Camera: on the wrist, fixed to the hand. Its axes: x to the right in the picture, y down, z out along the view.
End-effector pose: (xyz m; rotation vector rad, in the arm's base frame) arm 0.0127 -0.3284 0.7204 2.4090 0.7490 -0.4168
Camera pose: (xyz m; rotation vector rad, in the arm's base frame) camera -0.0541 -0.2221 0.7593 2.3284 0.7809 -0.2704
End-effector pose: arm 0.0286 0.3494 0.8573 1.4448 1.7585 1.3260
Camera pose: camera -0.0786 0.2972 0.8020 1.3501 1.6977 1.4801
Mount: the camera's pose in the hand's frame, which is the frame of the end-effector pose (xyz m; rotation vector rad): -0.0260 -0.0949 -0.0871 -0.1164 0.0787 0.0039
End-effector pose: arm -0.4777 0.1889 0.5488 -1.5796 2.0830 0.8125
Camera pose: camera -0.3768 0.1321 0.6109 -1.6941 2.1285 0.9014
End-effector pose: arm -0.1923 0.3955 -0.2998 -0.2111 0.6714 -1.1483
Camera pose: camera -0.3231 0.3948 -0.3126 -0.2641 0.8090 -1.1193
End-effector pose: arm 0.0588 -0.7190 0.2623 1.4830 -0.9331 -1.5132
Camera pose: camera 0.1410 -0.6543 0.1828 1.4454 -0.7880 -1.4703
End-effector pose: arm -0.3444 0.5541 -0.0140 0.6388 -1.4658 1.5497
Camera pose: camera -0.2334 0.6234 -0.0023 0.5016 -1.4864 1.4642
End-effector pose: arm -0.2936 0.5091 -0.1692 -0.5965 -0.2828 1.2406
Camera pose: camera -0.1814 0.4422 -0.1835 -0.7447 -0.2893 1.2071
